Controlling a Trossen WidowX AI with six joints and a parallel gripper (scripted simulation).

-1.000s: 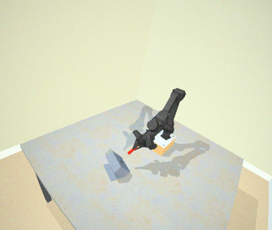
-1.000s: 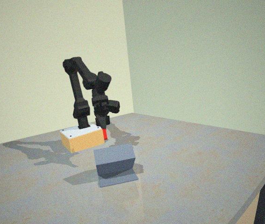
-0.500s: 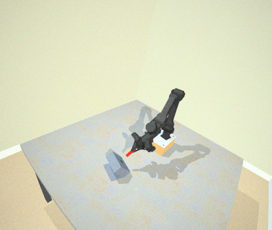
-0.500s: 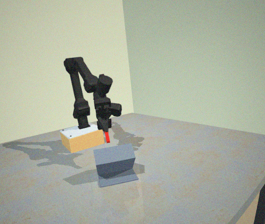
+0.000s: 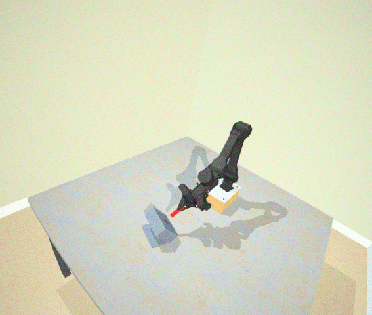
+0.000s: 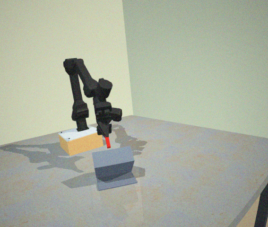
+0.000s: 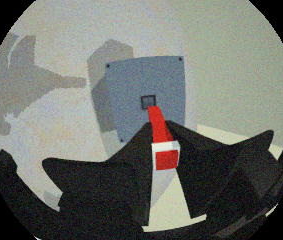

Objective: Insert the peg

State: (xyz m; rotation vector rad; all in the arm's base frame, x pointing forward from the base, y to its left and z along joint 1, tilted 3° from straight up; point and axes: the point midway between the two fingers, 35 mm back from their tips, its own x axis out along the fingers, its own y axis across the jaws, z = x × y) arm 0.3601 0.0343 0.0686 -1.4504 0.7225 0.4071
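Now: gripper tip 7 cm short of the grey sloped panel, 7 cm above it and 1 cm to the left of it. Also, from my gripper tip: red peg 1 cm behind, 1 cm above.
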